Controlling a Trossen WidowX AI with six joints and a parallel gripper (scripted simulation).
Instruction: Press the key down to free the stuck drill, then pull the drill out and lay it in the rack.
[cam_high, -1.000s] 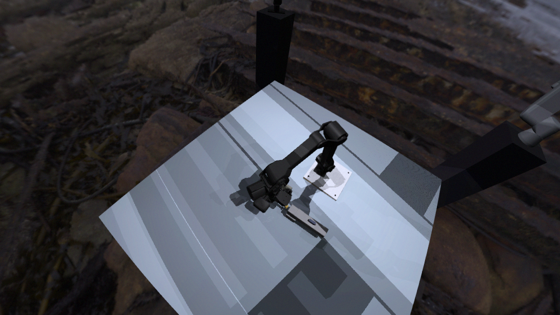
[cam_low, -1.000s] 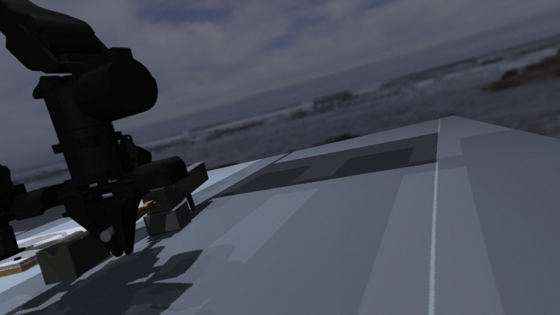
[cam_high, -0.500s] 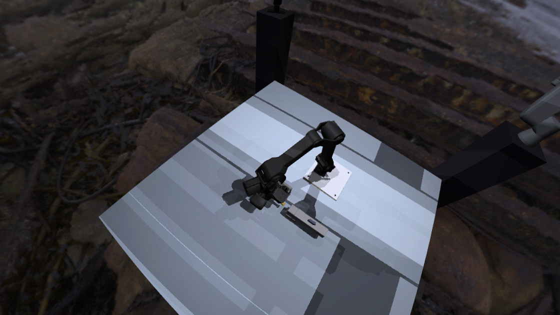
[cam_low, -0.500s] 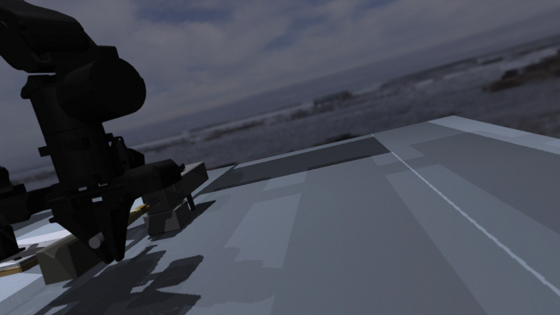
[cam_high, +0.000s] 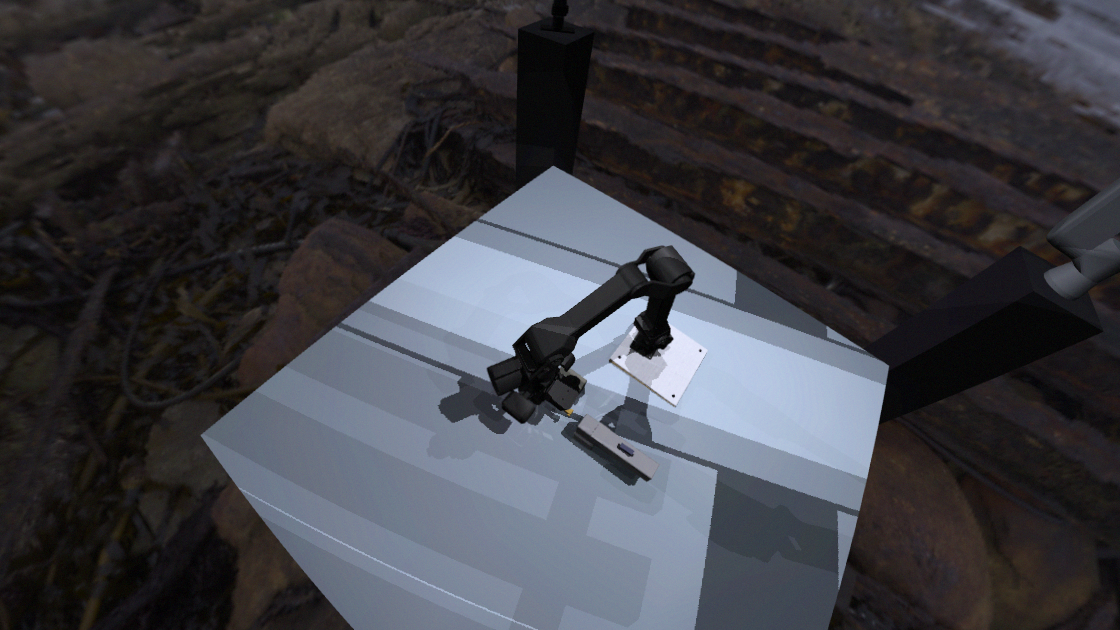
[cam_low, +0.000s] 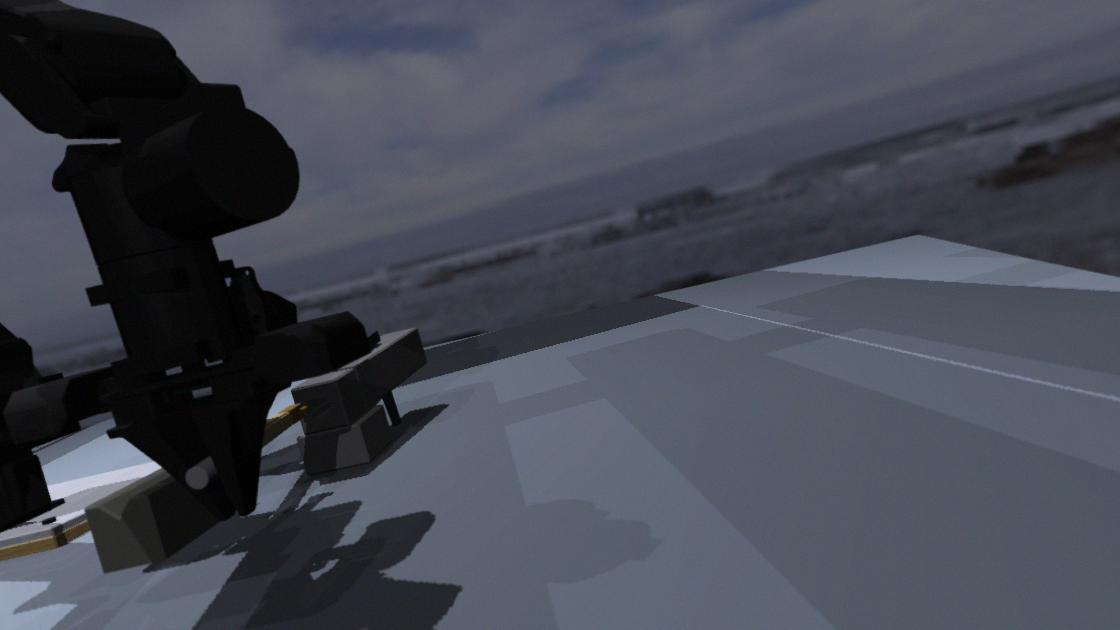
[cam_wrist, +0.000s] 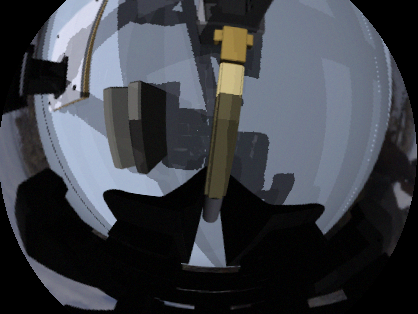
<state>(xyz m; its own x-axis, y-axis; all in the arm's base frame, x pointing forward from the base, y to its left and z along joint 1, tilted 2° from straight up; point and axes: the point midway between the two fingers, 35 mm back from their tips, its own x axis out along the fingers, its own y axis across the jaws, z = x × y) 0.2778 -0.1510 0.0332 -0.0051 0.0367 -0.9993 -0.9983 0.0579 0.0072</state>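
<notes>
My gripper tip is now 40 mm to the right of the drill and 40 mm below it. Round my gripper tip: grey fixture block: 200 mm to the left, 30 mm above, 10 mm ahead; rack: 70 mm behind, 40 mm to the left; dark key: 230 mm to the left, 30 mm above, 10 mm ahead.
</notes>
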